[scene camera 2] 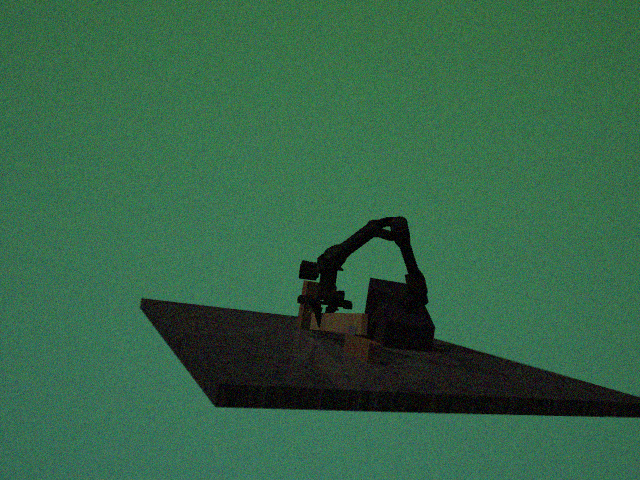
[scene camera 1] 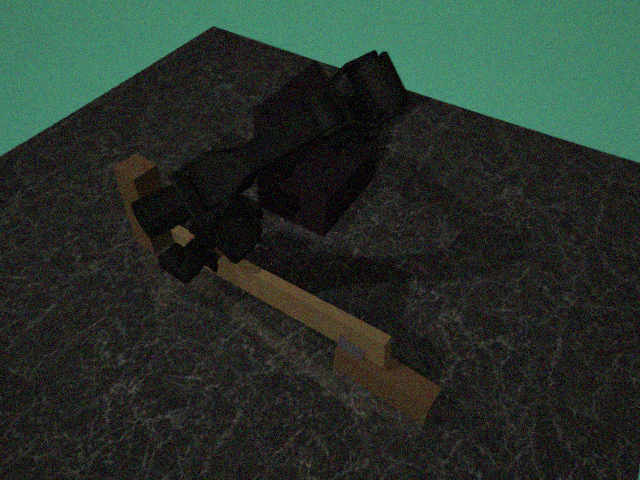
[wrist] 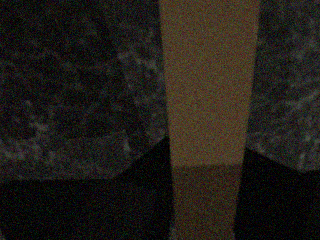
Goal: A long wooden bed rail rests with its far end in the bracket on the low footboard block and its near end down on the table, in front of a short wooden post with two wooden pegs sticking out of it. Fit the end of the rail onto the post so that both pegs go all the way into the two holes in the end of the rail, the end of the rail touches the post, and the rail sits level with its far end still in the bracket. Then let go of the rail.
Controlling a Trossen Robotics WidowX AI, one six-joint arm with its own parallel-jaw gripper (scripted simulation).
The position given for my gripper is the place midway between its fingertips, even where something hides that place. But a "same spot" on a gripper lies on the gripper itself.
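I see my gripper in the wrist view (192,143), and it is visible in scene camera 1 and scene camera 2 too. On my gripper, (scene camera 1: 209,258) and (scene camera 2: 317,306) are the same spot. There is also a wooden rail, which I see in scene camera 2 (333,322) as well as in the wrist view and scene camera 1. On the wooden rail, (scene camera 1: 236,263) and (wrist: 209,60) are the same spot.
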